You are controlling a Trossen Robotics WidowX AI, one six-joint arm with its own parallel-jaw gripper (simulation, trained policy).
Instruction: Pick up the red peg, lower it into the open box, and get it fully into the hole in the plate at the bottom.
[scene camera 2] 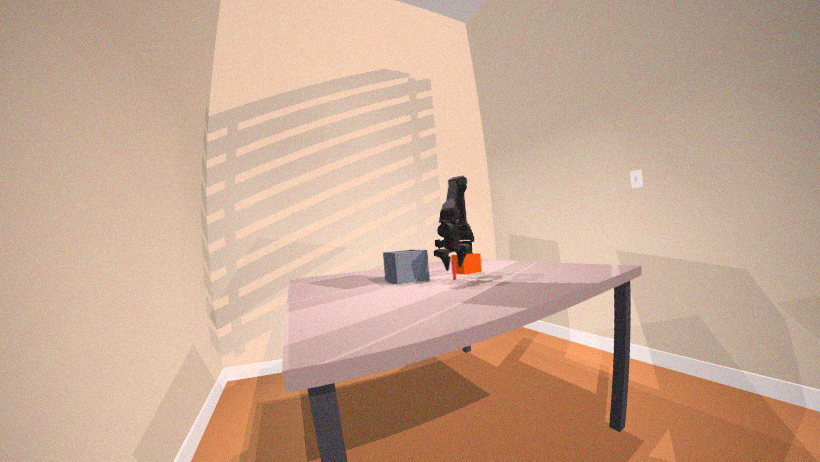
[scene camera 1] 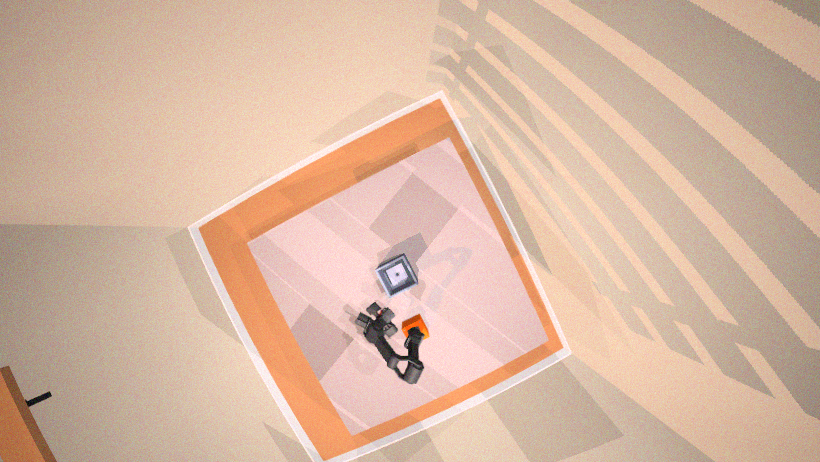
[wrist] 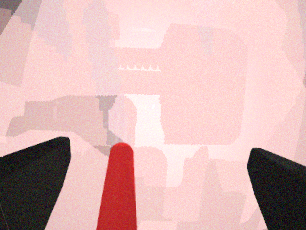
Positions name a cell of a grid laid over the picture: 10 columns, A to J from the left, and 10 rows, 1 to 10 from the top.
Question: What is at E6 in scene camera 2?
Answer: A grey box.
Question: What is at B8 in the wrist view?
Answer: My gripper.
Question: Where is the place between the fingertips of my gripper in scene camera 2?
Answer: F6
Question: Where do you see a grey box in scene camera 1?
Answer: E7
